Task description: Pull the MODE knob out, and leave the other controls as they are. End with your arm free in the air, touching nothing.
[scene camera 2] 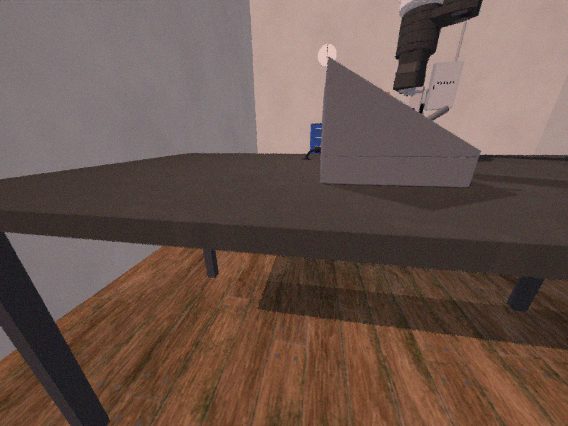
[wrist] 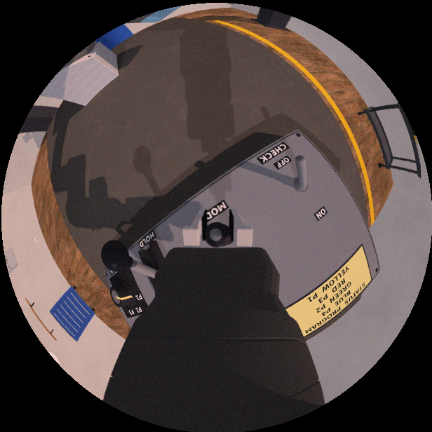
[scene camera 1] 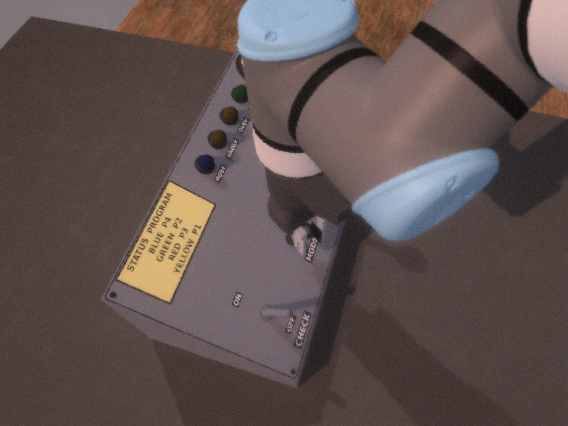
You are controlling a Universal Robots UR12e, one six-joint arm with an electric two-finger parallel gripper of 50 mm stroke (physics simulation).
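Frame: origin at the arm's base, x ahead, y left, z up, level; metres.
Seen in the pictures: gripper, fingertip midpoint: (scene camera 1: pixel 309 242).
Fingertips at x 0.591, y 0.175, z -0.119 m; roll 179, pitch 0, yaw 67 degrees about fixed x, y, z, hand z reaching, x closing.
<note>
Offsets run from my fingertips to a thing's top centre. "*": to the spot under its first point.
The MODE knob (wrist: pixel 217 234) is a round black knob with a grey centre, on the sloped grey panel (scene camera 1: pixel 210 260) (wrist: pixel 280 220) (scene camera 2: pixel 370 130) beside its MODE label. My gripper (wrist: pixel 217 218) is shut on it, with one dark fingertip on each side. In scene camera 1 the fingers also reach down to the knob, partly hidden by the gripper body. How far the knob stands out from the panel cannot be told. In scene camera 2 the panel's side hides the knob.
The CHECK toggle lever @[0.013 m back, 0.113 m left, 0.019 m up] (scene camera 1: pixel 277 313) (wrist: pixel 301 175) stands near the knob. On the other side are a black ball-ended lever (wrist: pixel 116 255), the HOLD control (wrist: pixel 150 256) and a selector knob (wrist: pixel 121 297) marked P1. Indicator lamps @[* 0.180 m ahead, 0.051 m right, 0.078 m up] (scene camera 1: pixel 217 139) line the panel's far edge.
</note>
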